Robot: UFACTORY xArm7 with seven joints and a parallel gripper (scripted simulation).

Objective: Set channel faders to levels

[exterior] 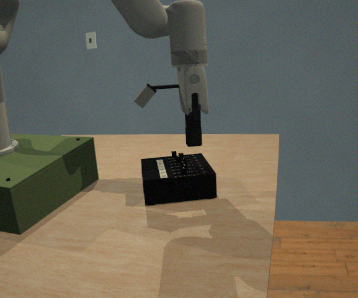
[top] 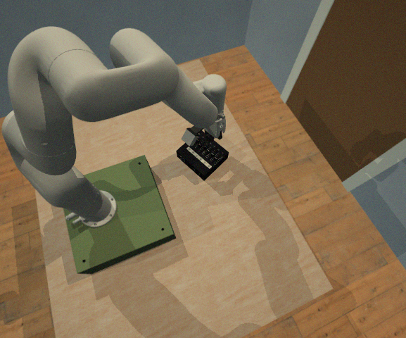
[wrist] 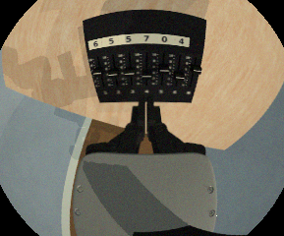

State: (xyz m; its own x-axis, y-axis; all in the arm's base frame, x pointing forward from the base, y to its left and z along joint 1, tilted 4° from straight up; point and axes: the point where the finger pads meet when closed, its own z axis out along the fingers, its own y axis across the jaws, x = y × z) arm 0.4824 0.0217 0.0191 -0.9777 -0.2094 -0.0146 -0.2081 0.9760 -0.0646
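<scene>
Now: the fader cap 5 cm below my hand and 2 cm behind it. The rest, counted from my hand: master fader (6 cm to the left, 5 cm below, 5 cm behind).
</scene>
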